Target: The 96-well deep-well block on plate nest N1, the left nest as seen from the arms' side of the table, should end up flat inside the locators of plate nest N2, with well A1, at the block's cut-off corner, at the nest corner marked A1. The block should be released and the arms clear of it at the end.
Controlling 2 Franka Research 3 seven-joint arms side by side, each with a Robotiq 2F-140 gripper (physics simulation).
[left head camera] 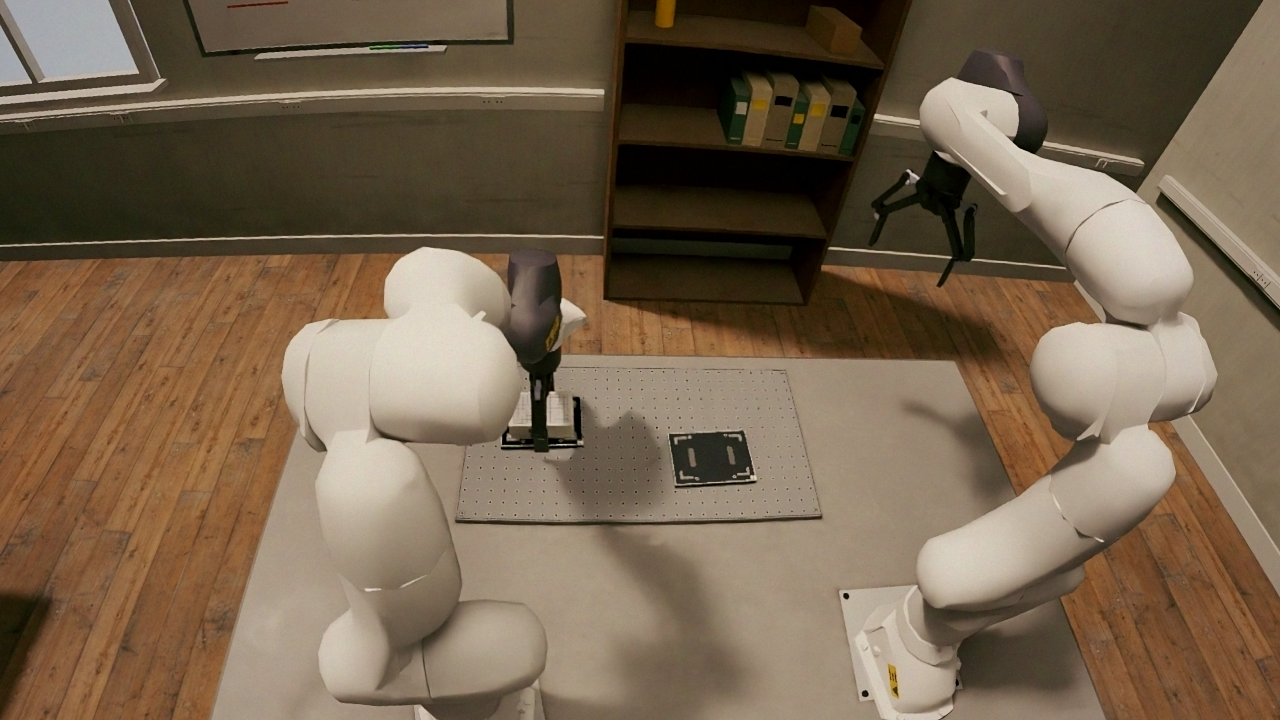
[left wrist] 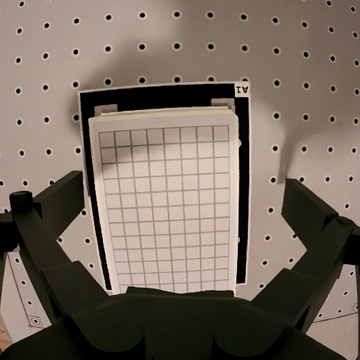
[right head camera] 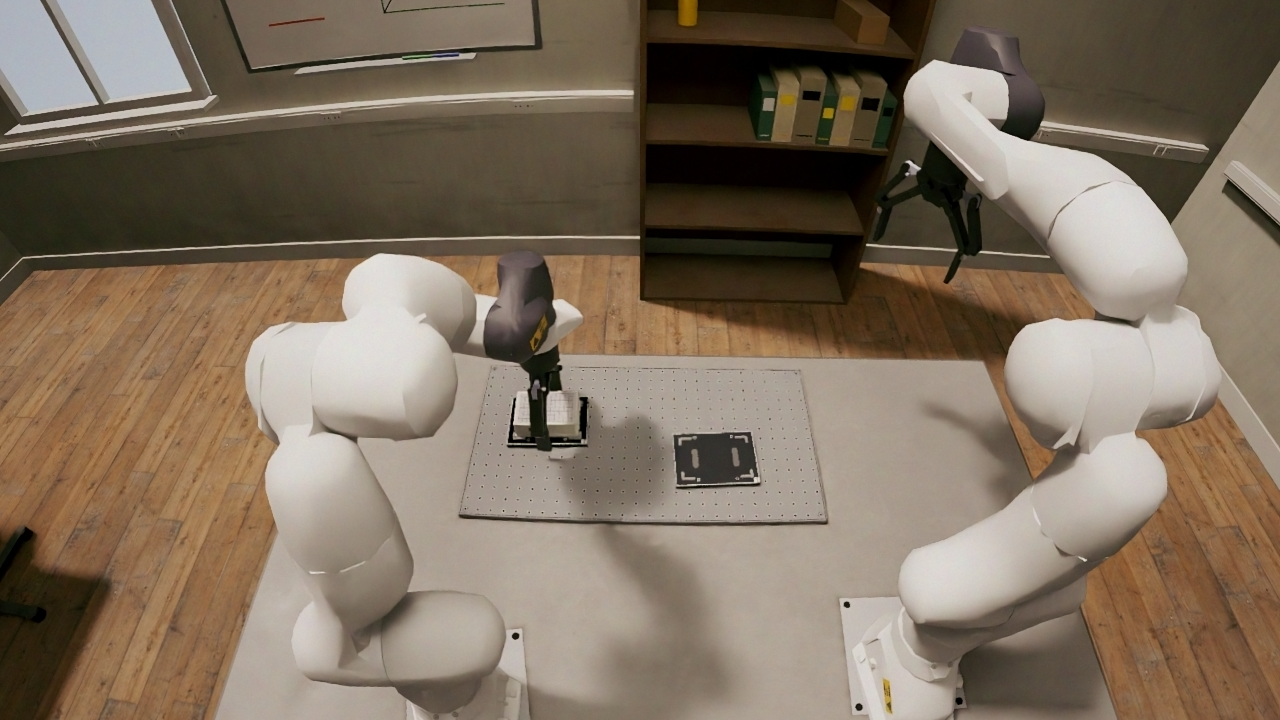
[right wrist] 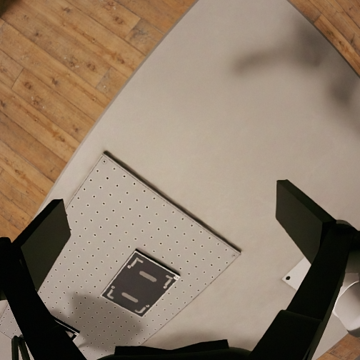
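Note:
The pale 96-well deep-well block (left head camera: 562, 414) (right head camera: 565, 412) (left wrist: 170, 200) lies on black plate nest N1 (left head camera: 579, 420) (right head camera: 584, 420) (left wrist: 165, 96). In the left wrist view its upper right corner looks cut off, near the nest's A1 label; its near end is hidden by the gripper body. My left gripper (left head camera: 542, 416) (right head camera: 546, 413) (left wrist: 183, 193) is open, one finger on each side of the block's long sides, with gaps. Plate nest N2 (left head camera: 713, 458) (right head camera: 716, 458) (right wrist: 140, 287) holds no block; its A1 mark is too small to read. My right gripper (left head camera: 913, 255) (right head camera: 915, 255) (right wrist: 170, 209) is open, high at the back right.
Both nests stand on a perforated board (left head camera: 760, 394) (right head camera: 769, 394) (right wrist: 115, 200) on the grey table (left head camera: 895, 447) (right head camera: 913, 447) (right wrist: 225, 125). A bookshelf (left head camera: 671, 122) (right head camera: 698, 122) stands behind the table. The left arm's shadow falls between the nests.

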